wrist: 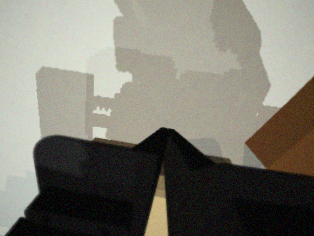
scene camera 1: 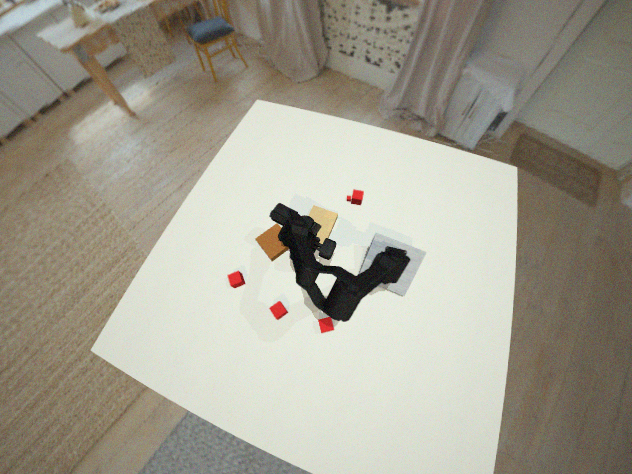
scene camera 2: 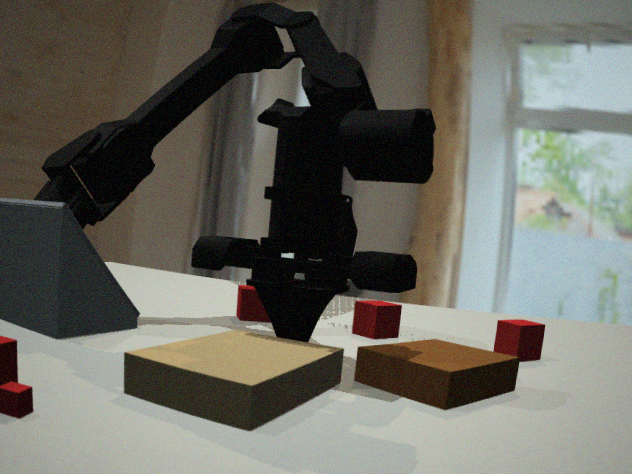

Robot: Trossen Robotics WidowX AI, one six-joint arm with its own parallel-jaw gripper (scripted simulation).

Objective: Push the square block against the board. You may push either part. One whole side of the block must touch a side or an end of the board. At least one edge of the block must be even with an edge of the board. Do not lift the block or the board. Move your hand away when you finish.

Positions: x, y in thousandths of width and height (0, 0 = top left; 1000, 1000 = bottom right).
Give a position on a brown piece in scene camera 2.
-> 692, 788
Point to a tan wooden piece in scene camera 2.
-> At 384, 801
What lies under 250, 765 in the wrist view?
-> My gripper.
